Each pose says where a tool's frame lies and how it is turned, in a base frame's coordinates. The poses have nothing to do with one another.
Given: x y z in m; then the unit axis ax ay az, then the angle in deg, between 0 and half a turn.
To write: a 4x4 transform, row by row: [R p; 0 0 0 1], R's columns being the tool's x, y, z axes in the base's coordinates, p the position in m. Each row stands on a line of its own. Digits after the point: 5 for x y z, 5 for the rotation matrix.
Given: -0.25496 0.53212 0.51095 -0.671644 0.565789 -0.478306 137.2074
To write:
0.04832 -0.33393 0.94136 -0.25496
-0.98380 -0.17879 -0.01293 0.53212
0.17262 -0.92549 -0.33716 0.51095
0 0 0 1

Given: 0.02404 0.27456 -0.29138 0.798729 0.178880 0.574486 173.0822
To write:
0.27857 0.21552 0.93592 0.02404
0.35391 -0.92896 0.10858 0.27456
0.89283 0.30098 -0.33505 -0.29138
0 0 0 1

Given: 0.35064 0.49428 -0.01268 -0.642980 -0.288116 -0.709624 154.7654
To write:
-0.11718 0.65536 0.74617 0.35064
0.05030 -0.74647 0.66352 0.49428
0.99184 0.11528 0.05451 -0.01268
0 0 0 1

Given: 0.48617 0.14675 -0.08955 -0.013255 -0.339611 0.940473 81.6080
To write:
0.14609 -0.92656 -0.34662 0.48617
0.93425 0.24445 -0.25967 0.14675
0.32533 -0.28589 0.90135 -0.08955
0 0 0 1

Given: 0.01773 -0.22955 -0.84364 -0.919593 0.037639 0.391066 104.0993
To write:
0.80805 -0.42233 -0.41072 0.01773
0.33624 -0.24184 0.91019 -0.22955
-0.48373 -0.87358 -0.05342 -0.84364
0 0 0 1

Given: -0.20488 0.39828 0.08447 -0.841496 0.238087 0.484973 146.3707
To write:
0.46508 -0.63575 -0.61605 -0.20488
-0.09858 -0.72875 0.67764 0.39828
-0.87976 -0.25443 -0.40160 0.08447
0 0 0 1

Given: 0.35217 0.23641 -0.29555 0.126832 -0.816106 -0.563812 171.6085
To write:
-0.95729 -0.12363 -0.26135 0.35217
-0.28819 0.33563 0.89683 0.23641
-0.02315 0.93384 -0.35693 -0.29555
0 0 0 1

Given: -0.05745 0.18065 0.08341 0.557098 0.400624 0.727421 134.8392
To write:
-0.17592 -0.13525 0.97507 -0.05745
0.89637 -0.43145 0.10188 0.18065
0.40691 0.89194 0.19713 0.08341
0 0 0 1

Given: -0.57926 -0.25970 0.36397 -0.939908 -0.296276 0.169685 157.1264
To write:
0.77602 0.46909 -0.42160 -0.57926
0.60100 -0.75271 0.26875 -0.25970
-0.19127 -0.46194 -0.86604 0.36397
0 0 0 1

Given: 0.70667 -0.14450 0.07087 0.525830 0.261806 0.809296 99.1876
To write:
0.16098 -0.63927 0.75195 0.70667
0.95856 -0.08018 -0.27338 -0.14450
0.23505 0.76479 0.59987 0.07087
0 0 0 1

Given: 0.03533 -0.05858 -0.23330 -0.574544 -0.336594 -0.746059 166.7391
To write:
-0.32194 0.55275 0.76865 0.03533
0.21048 -0.74977 0.62733 -0.05858
0.92307 0.36375 0.12503 -0.23330
0 0 0 1

